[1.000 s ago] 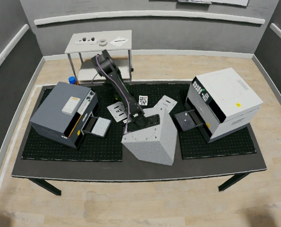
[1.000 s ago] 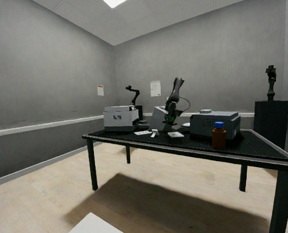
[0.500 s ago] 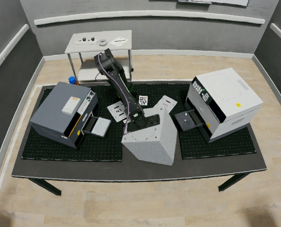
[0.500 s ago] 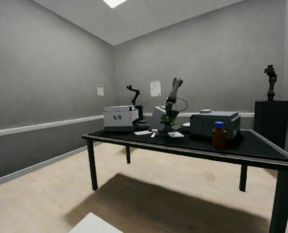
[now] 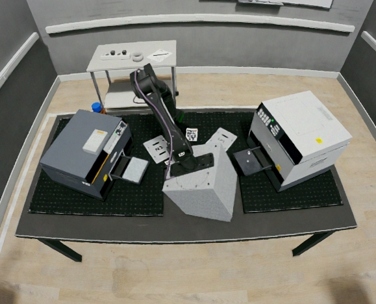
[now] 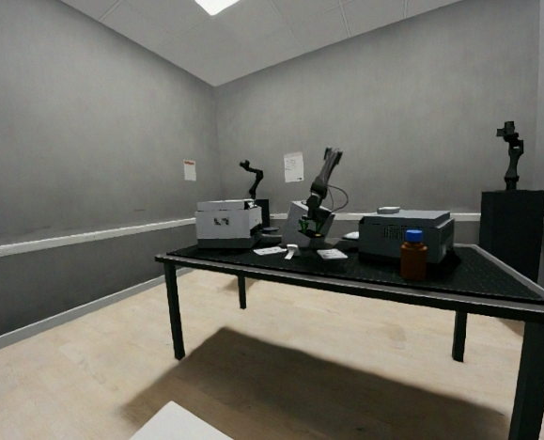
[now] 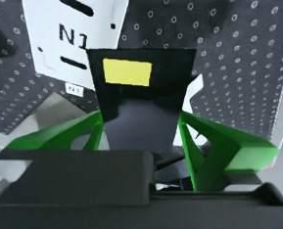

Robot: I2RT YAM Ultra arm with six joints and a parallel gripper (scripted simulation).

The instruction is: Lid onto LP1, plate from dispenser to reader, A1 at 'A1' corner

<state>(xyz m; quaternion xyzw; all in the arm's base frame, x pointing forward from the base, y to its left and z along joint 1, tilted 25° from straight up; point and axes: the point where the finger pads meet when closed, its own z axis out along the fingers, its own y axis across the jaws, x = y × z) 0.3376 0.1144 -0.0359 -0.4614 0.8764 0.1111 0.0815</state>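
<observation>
My gripper is now 270 mm to the left of the LP1 pad, 130 mm above it and 10 mm short of it. The rest, counted from my hand: dark lid (right at my hand); well plate (240 mm behind, 190 mm to the left, 50 mm below); capped brown bottle (470 mm to the left, 140 mm ahead, 20 mm below).
</observation>
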